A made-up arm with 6 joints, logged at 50 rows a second.
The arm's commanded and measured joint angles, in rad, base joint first. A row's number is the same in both.
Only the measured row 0 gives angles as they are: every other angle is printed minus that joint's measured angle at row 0.
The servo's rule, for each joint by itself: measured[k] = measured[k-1] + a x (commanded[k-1-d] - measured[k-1]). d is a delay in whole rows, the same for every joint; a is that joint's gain. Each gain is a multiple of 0.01, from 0.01 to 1. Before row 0 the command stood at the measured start. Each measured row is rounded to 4 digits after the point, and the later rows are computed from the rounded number. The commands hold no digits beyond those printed.
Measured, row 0:
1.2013 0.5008 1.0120 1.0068 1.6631 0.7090
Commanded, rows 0 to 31:
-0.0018 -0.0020 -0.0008 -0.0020 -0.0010 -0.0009
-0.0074 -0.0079 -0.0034 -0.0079 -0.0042 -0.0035
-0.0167 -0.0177 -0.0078 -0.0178 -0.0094 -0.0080
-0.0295 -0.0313 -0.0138 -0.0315 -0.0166 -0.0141
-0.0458 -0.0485 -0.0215 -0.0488 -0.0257 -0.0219
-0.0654 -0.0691 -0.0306 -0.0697 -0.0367 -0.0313
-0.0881 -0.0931 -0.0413 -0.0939 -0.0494 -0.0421
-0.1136 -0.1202 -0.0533 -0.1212 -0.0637 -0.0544
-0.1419 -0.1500 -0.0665 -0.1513 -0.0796 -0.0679
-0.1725 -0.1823 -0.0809 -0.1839 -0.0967 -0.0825
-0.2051 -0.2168 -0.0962 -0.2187 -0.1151 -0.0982
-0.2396 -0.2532 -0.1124 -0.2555 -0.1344 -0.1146
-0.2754 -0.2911 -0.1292 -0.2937 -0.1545 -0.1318
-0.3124 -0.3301 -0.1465 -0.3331 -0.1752 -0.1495
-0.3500 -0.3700 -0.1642 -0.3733 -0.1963 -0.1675
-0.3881 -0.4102 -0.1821 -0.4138 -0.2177 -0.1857
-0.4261 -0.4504 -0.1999 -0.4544 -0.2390 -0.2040
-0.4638 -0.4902 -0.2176 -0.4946 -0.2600 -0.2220
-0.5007 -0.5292 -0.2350 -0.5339 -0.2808 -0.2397
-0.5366 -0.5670 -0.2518 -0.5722 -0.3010 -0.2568
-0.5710 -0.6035 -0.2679 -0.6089 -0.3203 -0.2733
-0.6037 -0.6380 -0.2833 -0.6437 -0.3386 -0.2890
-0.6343 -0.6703 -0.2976 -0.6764 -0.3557 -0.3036
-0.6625 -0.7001 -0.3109 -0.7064 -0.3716 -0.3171
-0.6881 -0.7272 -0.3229 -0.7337 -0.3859 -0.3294
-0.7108 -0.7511 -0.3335 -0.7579 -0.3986 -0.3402
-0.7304 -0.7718 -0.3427 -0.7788 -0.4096 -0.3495
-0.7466 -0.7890 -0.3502 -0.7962 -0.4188 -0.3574
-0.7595 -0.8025 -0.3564 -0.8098 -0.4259 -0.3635
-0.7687 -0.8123 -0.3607 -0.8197 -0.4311 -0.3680
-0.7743 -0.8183 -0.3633 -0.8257 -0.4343 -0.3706
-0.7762 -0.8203 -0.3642 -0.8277 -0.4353 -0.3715
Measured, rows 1 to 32:
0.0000 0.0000 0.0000 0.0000 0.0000 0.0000
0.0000 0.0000 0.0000 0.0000 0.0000 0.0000
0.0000 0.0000 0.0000 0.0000 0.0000 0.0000
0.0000 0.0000 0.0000 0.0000 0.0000 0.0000
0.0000 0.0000 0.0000 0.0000 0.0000 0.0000
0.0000 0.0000 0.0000 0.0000 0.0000 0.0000
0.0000 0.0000 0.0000 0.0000 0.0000 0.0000
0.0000 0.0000 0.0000 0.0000 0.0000 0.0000
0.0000 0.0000 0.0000 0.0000 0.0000 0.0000
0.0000 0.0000 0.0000 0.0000 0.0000 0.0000
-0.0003 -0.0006 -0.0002 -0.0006 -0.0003 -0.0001
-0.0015 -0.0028 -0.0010 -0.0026 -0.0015 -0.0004
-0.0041 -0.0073 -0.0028 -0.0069 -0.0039 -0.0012
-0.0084 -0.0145 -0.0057 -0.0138 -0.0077 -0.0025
-0.0148 -0.0247 -0.0098 -0.0236 -0.0131 -0.0044
-0.0234 -0.0380 -0.0152 -0.0365 -0.0202 -0.0071
-0.0344 -0.0545 -0.0220 -0.0526 -0.0290 -0.0106
-0.0479 -0.0742 -0.0301 -0.0718 -0.0394 -0.0150
-0.0639 -0.0969 -0.0396 -0.0941 -0.0515 -0.0203
-0.0824 -0.1225 -0.0503 -0.1192 -0.0651 -0.0265
-0.1033 -0.1508 -0.0622 -0.1471 -0.0801 -0.0337
-0.1265 -0.1815 -0.0753 -0.1775 -0.0964 -0.0418
-0.1518 -0.2144 -0.0893 -0.2100 -0.1138 -0.0508
-0.1791 -0.2491 -0.1042 -0.2445 -0.1322 -0.0607
-0.2082 -0.2854 -0.1198 -0.2806 -0.1514 -0.0714
-0.2388 -0.3228 -0.1360 -0.3179 -0.1713 -0.0828
-0.2706 -0.3611 -0.1526 -0.3561 -0.1916 -0.0949
-0.3034 -0.3998 -0.1695 -0.3949 -0.2121 -0.1076
-0.3369 -0.4386 -0.1865 -0.4338 -0.2327 -0.1208
-0.3708 -0.4771 -0.2035 -0.4726 -0.2532 -0.1344
-0.4048 -0.5150 -0.2202 -0.5108 -0.2733 -0.1483
-0.4386 -0.5519 -0.2366 -0.5480 -0.2929 -0.1624
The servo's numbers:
d 10
a 0.17 0.30 0.26 0.28 0.30 0.10

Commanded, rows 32 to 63:
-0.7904 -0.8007 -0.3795 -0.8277 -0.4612 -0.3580
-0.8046 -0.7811 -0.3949 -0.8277 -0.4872 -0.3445
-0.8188 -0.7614 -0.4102 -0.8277 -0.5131 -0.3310
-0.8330 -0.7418 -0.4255 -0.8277 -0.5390 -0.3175
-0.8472 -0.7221 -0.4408 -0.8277 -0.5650 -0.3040
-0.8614 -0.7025 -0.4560 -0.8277 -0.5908 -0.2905
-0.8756 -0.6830 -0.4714 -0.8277 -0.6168 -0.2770
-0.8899 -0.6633 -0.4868 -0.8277 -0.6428 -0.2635
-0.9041 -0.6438 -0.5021 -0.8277 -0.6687 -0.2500
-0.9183 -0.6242 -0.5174 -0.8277 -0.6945 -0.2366
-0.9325 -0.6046 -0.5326 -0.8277 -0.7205 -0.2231
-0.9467 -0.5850 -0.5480 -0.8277 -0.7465 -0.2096
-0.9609 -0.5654 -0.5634 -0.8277 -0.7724 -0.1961
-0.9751 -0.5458 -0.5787 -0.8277 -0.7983 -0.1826
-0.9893 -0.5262 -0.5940 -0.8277 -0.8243 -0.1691
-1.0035 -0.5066 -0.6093 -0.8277 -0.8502 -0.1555
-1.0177 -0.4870 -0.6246 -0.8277 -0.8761 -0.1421
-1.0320 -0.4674 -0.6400 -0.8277 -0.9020 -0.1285
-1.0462 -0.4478 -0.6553 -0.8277 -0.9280 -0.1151
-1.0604 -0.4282 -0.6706 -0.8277 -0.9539 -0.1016
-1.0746 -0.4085 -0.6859 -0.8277 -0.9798 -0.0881
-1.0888 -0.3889 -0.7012 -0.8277 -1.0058 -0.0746
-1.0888 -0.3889 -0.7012 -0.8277 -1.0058 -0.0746
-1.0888 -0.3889 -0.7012 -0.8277 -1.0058 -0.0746
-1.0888 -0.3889 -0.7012 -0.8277 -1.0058 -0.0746
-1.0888 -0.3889 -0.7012 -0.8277 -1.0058 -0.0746
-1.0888 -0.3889 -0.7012 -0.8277 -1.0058 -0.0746
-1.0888 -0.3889 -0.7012 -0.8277 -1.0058 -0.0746
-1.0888 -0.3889 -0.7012 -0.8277 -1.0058 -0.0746
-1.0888 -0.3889 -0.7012 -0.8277 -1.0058 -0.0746
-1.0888 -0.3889 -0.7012 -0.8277 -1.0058 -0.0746
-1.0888 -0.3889 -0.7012 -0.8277 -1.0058 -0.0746
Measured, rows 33 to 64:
-0.4719 -0.5874 -0.2525 -0.5840 -0.3117 -0.1765
-0.5043 -0.6212 -0.2677 -0.6183 -0.3297 -0.1906
-0.5355 -0.6530 -0.2821 -0.6506 -0.3466 -0.2045
-0.5653 -0.6824 -0.2955 -0.6806 -0.3622 -0.2181
-0.5934 -0.7092 -0.3078 -0.7081 -0.3764 -0.2312
-0.6194 -0.7331 -0.3188 -0.7328 -0.3891 -0.2438
-0.6432 -0.7539 -0.3286 -0.7544 -0.4001 -0.2558
-0.6645 -0.7714 -0.3369 -0.7727 -0.4094 -0.2670
-0.6832 -0.7855 -0.3438 -0.7875 -0.4169 -0.2774
-0.6990 -0.7959 -0.3491 -0.7988 -0.4224 -0.2868
-0.7145 -0.7973 -0.3570 -0.8069 -0.4340 -0.2939
-0.7298 -0.7924 -0.3669 -0.8127 -0.4500 -0.2990
-0.7449 -0.7831 -0.3782 -0.8169 -0.4689 -0.3022
-0.7599 -0.7707 -0.3905 -0.8199 -0.4899 -0.3037
-0.7747 -0.7561 -0.4036 -0.8221 -0.5124 -0.3037
-0.7894 -0.7400 -0.4172 -0.8237 -0.5359 -0.3024
-0.8041 -0.7229 -0.4313 -0.8248 -0.5602 -0.2999
-0.8187 -0.7050 -0.4457 -0.8256 -0.5850 -0.2963
-0.8332 -0.6866 -0.4604 -0.8262 -0.6101 -0.2917
-0.8477 -0.6679 -0.4752 -0.8266 -0.6354 -0.2862
-0.8621 -0.6489 -0.4901 -0.8269 -0.6609 -0.2799
-0.8765 -0.6297 -0.5052 -0.8271 -0.6866 -0.2729
-0.8908 -0.6104 -0.5203 -0.8273 -0.7123 -0.2652
-0.9051 -0.5910 -0.5355 -0.8274 -0.7381 -0.2569
-0.9194 -0.5716 -0.5507 -0.8275 -0.7640 -0.2481
-0.9337 -0.5521 -0.5659 -0.8276 -0.7899 -0.2388
-0.9480 -0.5326 -0.5812 -0.8276 -0.8158 -0.2291
-0.9623 -0.5130 -0.5965 -0.8276 -0.8417 -0.2190
-0.9766 -0.4934 -0.6118 -0.8276 -0.8676 -0.2086
-0.9908 -0.4738 -0.6271 -0.8276 -0.8935 -0.1979
-1.0050 -0.4542 -0.6424 -0.8276 -0.9194 -0.1869
-1.0192 -0.4346 -0.6577 -0.8276 -0.9453 -0.1757

